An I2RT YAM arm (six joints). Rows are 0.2 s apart.
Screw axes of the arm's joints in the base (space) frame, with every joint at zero. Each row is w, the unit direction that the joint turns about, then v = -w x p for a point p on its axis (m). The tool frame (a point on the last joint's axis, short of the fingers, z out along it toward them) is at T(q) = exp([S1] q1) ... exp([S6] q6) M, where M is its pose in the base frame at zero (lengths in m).
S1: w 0 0 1 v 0 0 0
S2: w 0 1 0 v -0.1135 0 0.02
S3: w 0 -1 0 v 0.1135 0 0.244
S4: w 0 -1 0 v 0.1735 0 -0.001
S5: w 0 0 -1 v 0 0.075 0
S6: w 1 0 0 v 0 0.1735 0
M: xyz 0.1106 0 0.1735 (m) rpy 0 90 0 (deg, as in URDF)
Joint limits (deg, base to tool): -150..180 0..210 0..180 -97..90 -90..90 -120..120
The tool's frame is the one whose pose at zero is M.
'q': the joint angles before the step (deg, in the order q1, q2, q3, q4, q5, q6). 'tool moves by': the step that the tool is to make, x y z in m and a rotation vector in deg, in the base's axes. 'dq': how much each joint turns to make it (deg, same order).
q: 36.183, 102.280, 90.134, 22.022, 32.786, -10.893
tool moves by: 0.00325, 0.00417, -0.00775, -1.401, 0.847, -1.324
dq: 0.292, 1.142, 0.042, 0.172, 1.492, -1.059
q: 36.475, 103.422, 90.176, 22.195, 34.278, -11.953
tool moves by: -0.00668, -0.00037, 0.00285, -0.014, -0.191, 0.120
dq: 0.515, -1.232, -0.977, 0.017, 0.370, -0.226
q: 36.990, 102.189, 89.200, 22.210, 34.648, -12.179
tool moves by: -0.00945, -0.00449, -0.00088, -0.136, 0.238, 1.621
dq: 0.187, -2.419, -2.938, 0.073, -1.410, 0.312
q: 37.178, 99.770, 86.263, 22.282, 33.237, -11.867
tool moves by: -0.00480, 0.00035, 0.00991, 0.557, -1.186, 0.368
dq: 0.440, -0.700, 0.836, -0.068, 0.025, -0.342
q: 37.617, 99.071, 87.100, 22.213, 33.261, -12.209
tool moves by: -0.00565, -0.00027, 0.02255, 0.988, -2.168, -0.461
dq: 0.511, -0.518, 3.414, -1.123, 0.841, -0.884
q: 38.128, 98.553, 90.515, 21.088, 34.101, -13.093
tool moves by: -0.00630, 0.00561, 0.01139, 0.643, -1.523, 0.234
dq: 1.223, 0.061, 1.869, 0.249, 0.849, -0.823
